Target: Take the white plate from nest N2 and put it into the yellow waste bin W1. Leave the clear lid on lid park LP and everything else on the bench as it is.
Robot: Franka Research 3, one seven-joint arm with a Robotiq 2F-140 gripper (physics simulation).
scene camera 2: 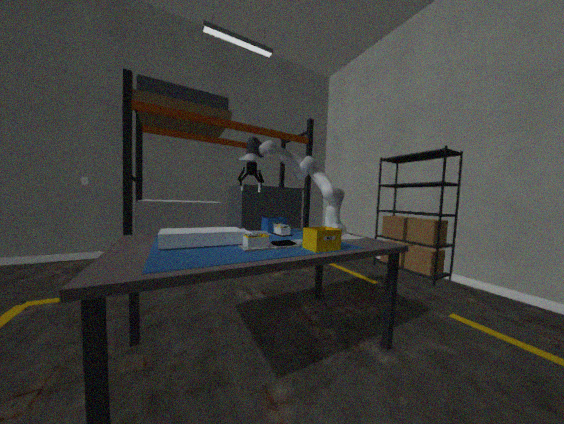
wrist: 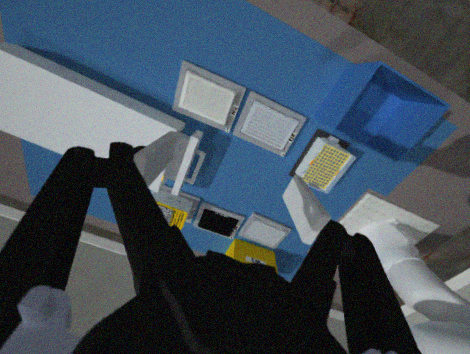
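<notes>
The white plate (wrist: 209, 97) sits in nest N2 (wrist: 178, 104), the upper left nest in the wrist view; I cannot make it out in the scene view. The yellow waste bin W1 (scene camera 2: 322, 239) (wrist: 254, 252) stands at the near right of the blue mat in the scene view and is partly hidden by the gripper body in the wrist view. A pale, flat piece (wrist: 265, 230) lies beside the bin; whether it is the clear lid on LP I cannot tell. My gripper (scene camera 2: 251, 188) (wrist: 234, 167) is open and empty, high above the bench.
A second white plate (wrist: 270, 123) sits beside N2. Also on the bench are a blue bin (scene camera 2: 272, 223) (wrist: 395, 112), a yellow-welled plate (wrist: 327, 165), a black-topped nest (wrist: 217, 221), a yellow rack (wrist: 172, 215), an upright white handle-like part (wrist: 186, 162) and a long white box (scene camera 2: 200, 237) (wrist: 75, 105).
</notes>
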